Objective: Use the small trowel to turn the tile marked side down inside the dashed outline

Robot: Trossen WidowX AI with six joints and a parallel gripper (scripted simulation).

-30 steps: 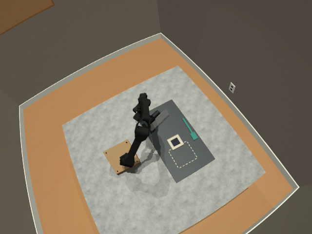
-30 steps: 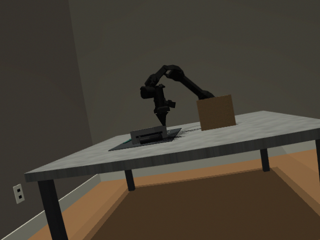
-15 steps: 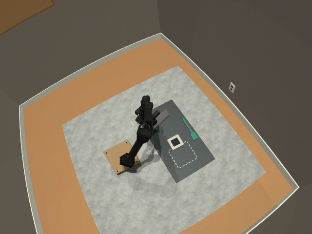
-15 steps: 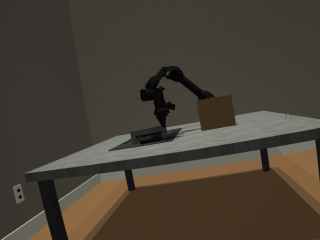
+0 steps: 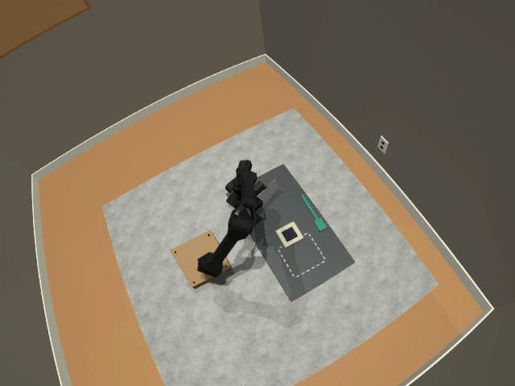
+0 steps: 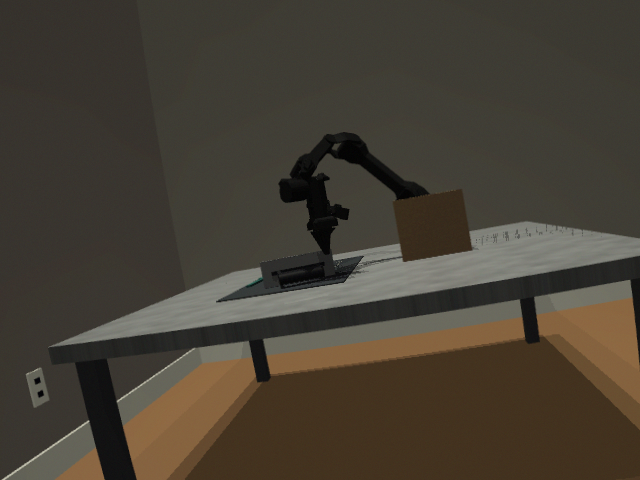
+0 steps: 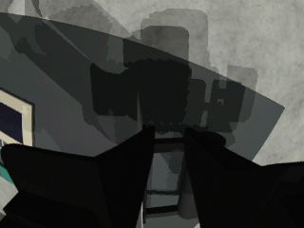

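Now: gripper tip 60 mm short of the small trowel, 30 mm to the right of it and 30 mm above it. Round my gripper tip: dark mat: 180 mm to the right, 110 mm ahead, 80 mm below; then cream tile: 220 mm to the right, 90 mm ahead, 60 mm below; then teal flat tool: 250 mm ahead, 210 mm to the right, 60 mm below.
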